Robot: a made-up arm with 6 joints.
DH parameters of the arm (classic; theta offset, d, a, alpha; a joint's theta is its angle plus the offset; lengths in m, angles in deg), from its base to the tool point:
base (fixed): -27.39 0 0.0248 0
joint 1: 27.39 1.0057 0.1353 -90
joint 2: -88.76 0 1.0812 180
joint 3: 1.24 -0.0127 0.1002 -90
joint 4: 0 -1.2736 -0.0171 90
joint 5: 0 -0.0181 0.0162 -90
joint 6: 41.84 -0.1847 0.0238 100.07
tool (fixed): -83.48 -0.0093 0 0
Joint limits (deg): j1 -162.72..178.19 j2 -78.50..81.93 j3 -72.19..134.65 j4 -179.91..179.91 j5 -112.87..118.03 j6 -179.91..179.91
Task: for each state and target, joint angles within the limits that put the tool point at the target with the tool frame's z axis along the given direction. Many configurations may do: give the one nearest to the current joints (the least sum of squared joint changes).
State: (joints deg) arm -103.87 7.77 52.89 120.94 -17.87 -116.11
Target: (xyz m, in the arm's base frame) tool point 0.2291 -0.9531 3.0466 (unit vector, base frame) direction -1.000 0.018 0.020
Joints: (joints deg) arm -74.77 -14.29 23.67 102.41 -22.11 -133.16
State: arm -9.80 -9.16 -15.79 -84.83 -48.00 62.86
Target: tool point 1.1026 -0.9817 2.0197 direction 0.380 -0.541 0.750
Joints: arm -48.01 -6.47 -11.74 -65.50 -40.95 93.61
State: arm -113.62 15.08 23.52 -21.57 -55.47 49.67
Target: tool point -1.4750 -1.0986 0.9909 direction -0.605 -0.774 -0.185
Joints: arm -146.30 35.90 -1.08 -8.40 -56.16 69.95
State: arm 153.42 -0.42 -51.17 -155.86 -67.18 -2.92
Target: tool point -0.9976 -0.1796 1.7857 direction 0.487 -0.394 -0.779
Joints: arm 177.92 -23.34 -40.68 -104.21 -97.11 -55.12
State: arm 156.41 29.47 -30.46 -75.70 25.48 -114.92
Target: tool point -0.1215 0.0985 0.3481 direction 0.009 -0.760 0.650
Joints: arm 129.47 63.23 -69.76 -55.60 -15.92 -104.38
